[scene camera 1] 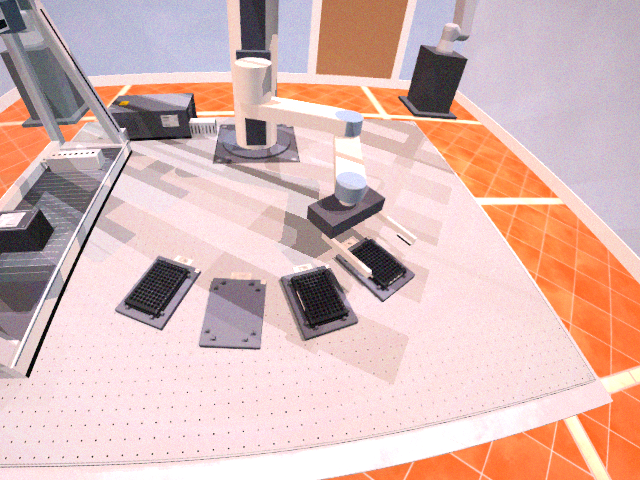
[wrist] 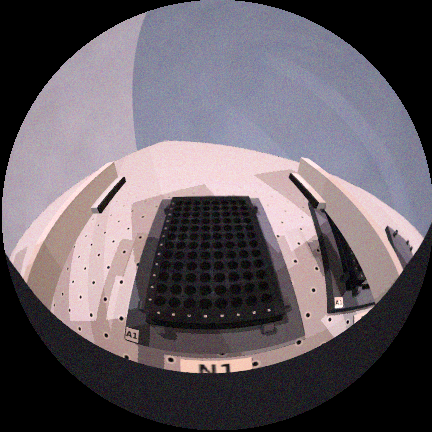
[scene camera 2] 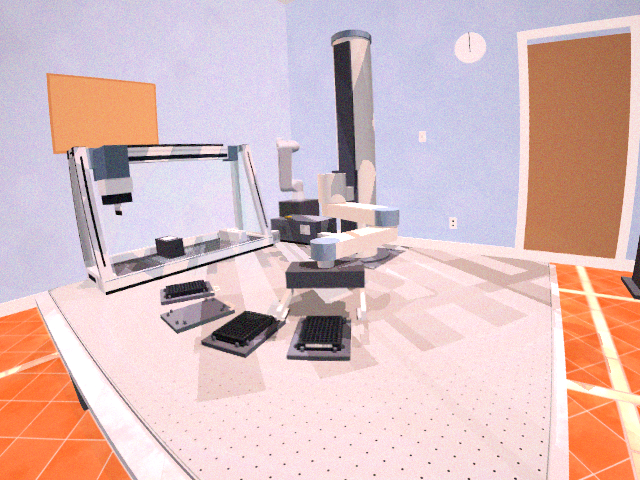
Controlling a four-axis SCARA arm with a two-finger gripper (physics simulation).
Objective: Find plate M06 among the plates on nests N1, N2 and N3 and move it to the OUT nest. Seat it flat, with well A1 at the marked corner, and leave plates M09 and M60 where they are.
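Observation:
Plate M06, black, lies flat on nest N1; its name label is not readable here. The nest's A1 mark is at the lower left in the wrist view. My gripper is open and empty above this plate, one finger towards each long side. A second black plate sits on the neighbouring nest, a third on the far-left nest. Between those two is the bare OUT nest.
A framed gantry machine with a black block on its deck stands at the left of the table. A dark grey box stands at the back, beside the arm's base plate.

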